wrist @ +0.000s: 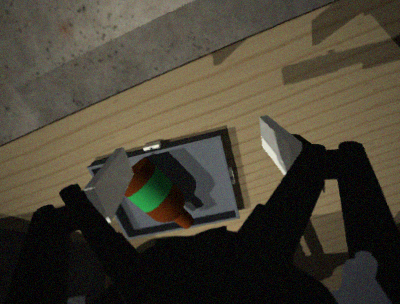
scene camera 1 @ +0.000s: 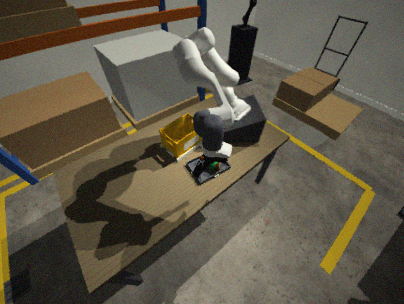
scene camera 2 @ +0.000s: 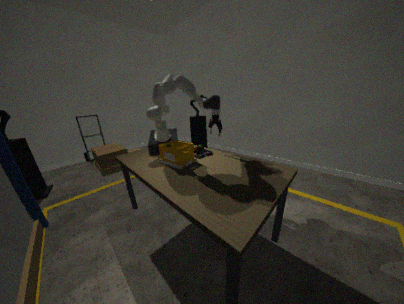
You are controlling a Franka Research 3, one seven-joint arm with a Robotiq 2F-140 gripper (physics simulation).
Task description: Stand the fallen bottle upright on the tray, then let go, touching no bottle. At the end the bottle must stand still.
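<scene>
The brown bottle with a green band (wrist: 150, 194) (scene camera 1: 214, 165) (scene camera 2: 200, 147) lies on its side in the grey tray (wrist: 221, 159) (scene camera 1: 201, 180) (scene camera 2: 204, 155). In the wrist view its neck points to the lower right, toward the tray's near rim. My gripper (wrist: 193, 146) (scene camera 2: 215, 134) is open and empty, pointing down, high above the table. In the wrist view the left finger overlaps the tray's left side and the bottle's edge, and the right finger is seen over wood to the right of the tray. In scene camera 1 the arm's wrist hides part of the tray.
A yellow crate (scene camera 1: 175, 145) (scene camera 2: 176, 154) stands beside the tray on the wooden table (scene camera 1: 145, 182) (scene camera 2: 220, 210). The tray lies near a long table edge. The arm's dark base block (scene camera 1: 252, 125) stands behind them. Large boxes (scene camera 1: 150, 75) and a rack stand beyond the table.
</scene>
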